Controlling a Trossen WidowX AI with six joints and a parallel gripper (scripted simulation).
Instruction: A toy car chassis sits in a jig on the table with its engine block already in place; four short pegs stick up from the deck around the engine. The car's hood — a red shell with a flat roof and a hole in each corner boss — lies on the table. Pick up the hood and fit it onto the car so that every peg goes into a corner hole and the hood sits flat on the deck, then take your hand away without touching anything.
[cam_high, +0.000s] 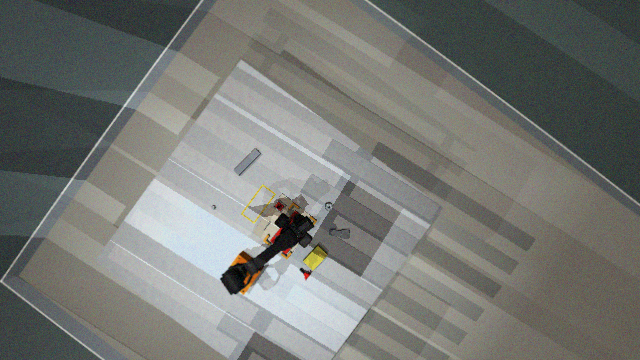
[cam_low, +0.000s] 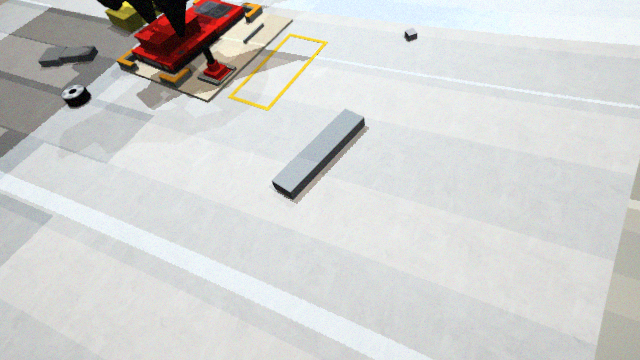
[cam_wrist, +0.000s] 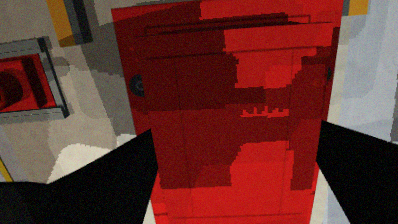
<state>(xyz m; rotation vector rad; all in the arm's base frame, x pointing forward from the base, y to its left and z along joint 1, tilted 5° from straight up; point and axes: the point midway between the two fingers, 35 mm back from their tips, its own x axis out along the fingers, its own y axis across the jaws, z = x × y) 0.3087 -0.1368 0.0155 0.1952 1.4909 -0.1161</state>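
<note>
The red hood is right at my gripper tip. Round my gripper tip: small base: 12 cm to the left, 5 cm ahead, 1 cm below; grey engine block: 2 cm below, 1 cm to the left; yellow block: 16 cm to the right, 9 cm behind, 3 cm below.
</note>
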